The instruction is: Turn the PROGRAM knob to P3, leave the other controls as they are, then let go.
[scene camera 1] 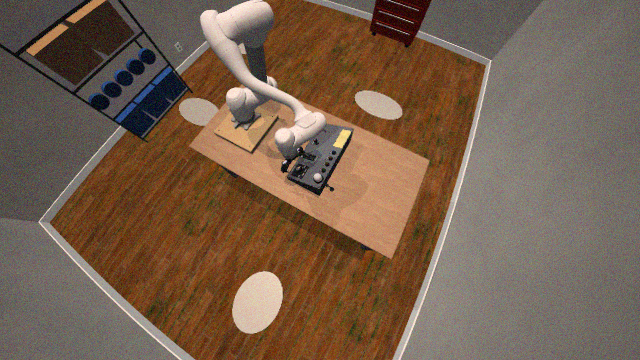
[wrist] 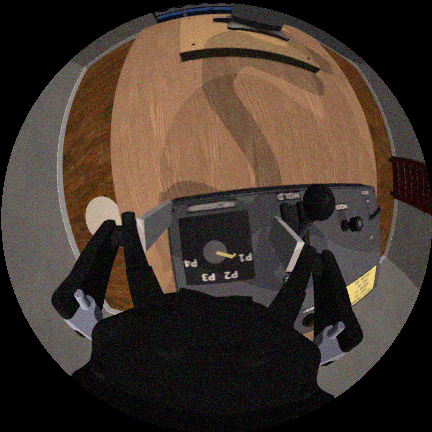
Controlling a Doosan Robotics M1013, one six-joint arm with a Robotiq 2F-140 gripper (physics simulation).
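Black ball lever (wrist: 318,201) visible. The gripper (wrist: 221,219) visible too.
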